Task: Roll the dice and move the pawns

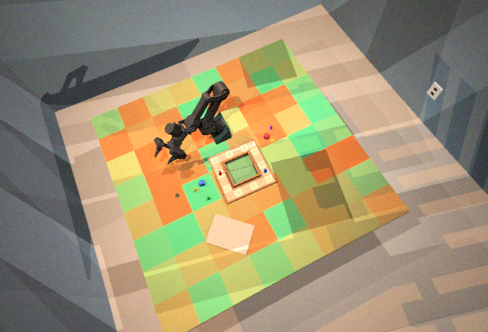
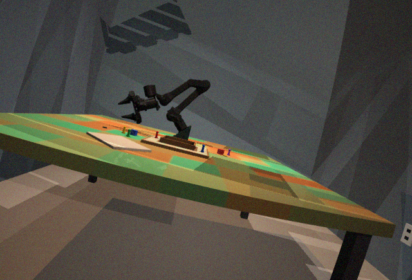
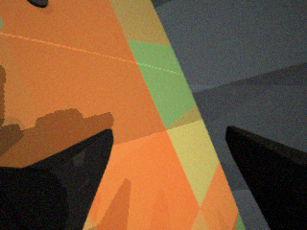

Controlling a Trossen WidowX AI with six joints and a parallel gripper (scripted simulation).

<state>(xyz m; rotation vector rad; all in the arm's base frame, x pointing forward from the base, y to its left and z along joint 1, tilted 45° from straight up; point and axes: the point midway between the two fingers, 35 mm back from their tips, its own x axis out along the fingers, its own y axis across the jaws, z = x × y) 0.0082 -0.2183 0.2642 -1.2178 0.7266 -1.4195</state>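
The yellow pawn lies 210 mm ahead of my gripper tip, 70 mm to the left of it and 80 mm below it. Round my gripper tip: green pawn: 290 mm ahead, 110 mm to the left, 80 mm below; red pawn: 210 mm ahead, 230 mm to the left, 60 mm below; dark disc: 180 mm ahead, 20 mm to the right, 90 mm below.
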